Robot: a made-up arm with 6 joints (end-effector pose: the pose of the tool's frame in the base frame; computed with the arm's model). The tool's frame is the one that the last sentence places.
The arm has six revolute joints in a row. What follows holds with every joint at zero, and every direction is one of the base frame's. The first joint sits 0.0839 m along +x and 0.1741 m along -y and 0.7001 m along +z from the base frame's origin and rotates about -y. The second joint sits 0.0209 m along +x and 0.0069 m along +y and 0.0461 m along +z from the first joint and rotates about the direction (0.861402, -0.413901, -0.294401). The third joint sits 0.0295 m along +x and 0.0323 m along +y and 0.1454 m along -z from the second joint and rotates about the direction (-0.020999, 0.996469, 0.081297). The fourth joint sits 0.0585 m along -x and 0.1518 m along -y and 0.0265 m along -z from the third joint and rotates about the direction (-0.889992, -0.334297, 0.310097). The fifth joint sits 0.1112 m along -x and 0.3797 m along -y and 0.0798 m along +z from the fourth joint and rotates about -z. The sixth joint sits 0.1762 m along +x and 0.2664 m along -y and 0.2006 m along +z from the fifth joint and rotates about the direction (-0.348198, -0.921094, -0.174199). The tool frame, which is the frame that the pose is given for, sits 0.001 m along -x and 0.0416 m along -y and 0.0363 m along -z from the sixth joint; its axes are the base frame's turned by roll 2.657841, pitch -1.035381 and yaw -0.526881 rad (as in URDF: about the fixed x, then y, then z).
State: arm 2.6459 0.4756 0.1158 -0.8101 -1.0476 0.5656
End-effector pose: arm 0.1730 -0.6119 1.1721 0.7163 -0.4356 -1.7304
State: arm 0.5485 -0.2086 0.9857 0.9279 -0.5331 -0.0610
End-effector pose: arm 0.5570 -0.3218 1.1238 1.7624 0.8583 0.9852
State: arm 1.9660 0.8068 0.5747 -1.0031 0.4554 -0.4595
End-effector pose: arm 0.8941 -0.4439 0.6109 -2.0732 0.1727 -0.8944
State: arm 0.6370 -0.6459 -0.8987 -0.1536 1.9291 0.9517
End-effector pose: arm -0.2951 -0.9199 0.5151 -0.6538 -2.4522 0.7292
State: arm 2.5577 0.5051 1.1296 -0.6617 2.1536 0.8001
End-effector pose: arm 0.1431 -0.7930 0.4584 0.7332 -2.6212 0.2495
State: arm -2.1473 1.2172 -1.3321 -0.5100 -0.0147 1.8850
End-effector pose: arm -0.7234 -0.3479 1.0110 -0.4769 -0.6970 1.3242
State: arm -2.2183 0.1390 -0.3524 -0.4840 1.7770 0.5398
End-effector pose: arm 0.1490 -0.7154 1.3157 -0.0429 0.2405 -0.4630
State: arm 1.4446 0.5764 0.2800 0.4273 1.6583 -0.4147
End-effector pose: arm 0.0597 -0.7434 0.2816 -1.0040 2.1944 -0.5795
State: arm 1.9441 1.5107 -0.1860 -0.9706 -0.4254 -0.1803
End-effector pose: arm 0.5962 0.0672 1.3064 -0.1681 -0.5260 -1.0681
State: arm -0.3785 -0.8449 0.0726 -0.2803 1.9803 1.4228
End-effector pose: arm 0.1120 -0.5680 1.3863 -0.6172 -0.0068 0.9905
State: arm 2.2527 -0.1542 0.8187 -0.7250 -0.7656 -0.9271
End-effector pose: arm 0.1985 -0.8835 0.8049 2.2999 0.1475 1.9899
